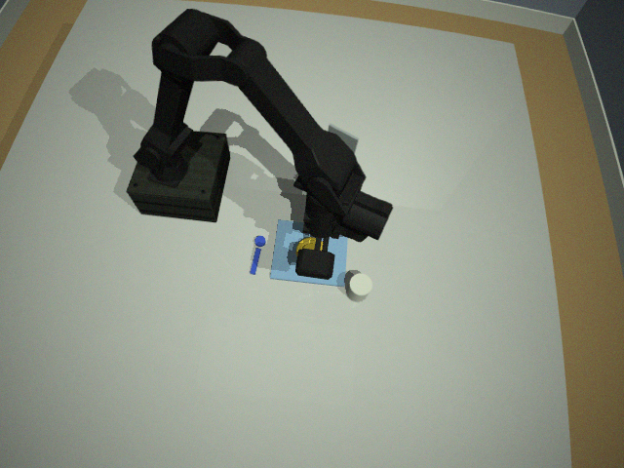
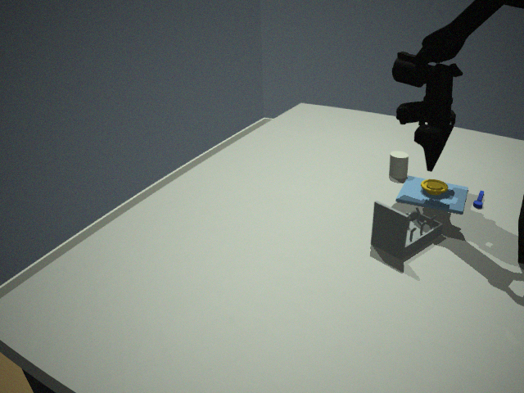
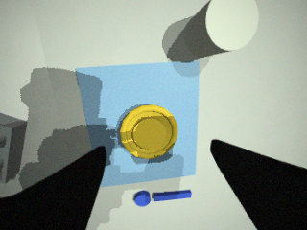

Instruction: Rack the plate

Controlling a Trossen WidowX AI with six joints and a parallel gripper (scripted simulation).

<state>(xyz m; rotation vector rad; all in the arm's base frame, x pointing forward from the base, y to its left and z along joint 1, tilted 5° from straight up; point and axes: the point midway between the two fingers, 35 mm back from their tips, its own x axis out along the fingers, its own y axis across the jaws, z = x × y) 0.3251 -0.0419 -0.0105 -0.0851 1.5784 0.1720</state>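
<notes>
Now: the yellow plate 5 cm below my gripper tip and 1 cm behind it. From my gripper tip the other things lie so: white cup 10 cm ahead, 4 cm to the right, 4 cm below; then grey dish rack 21 cm to the left, 4 cm below, 4 cm behind; then blue spoon 12 cm behind, 6 cm below, 3 cm to the right.
</notes>
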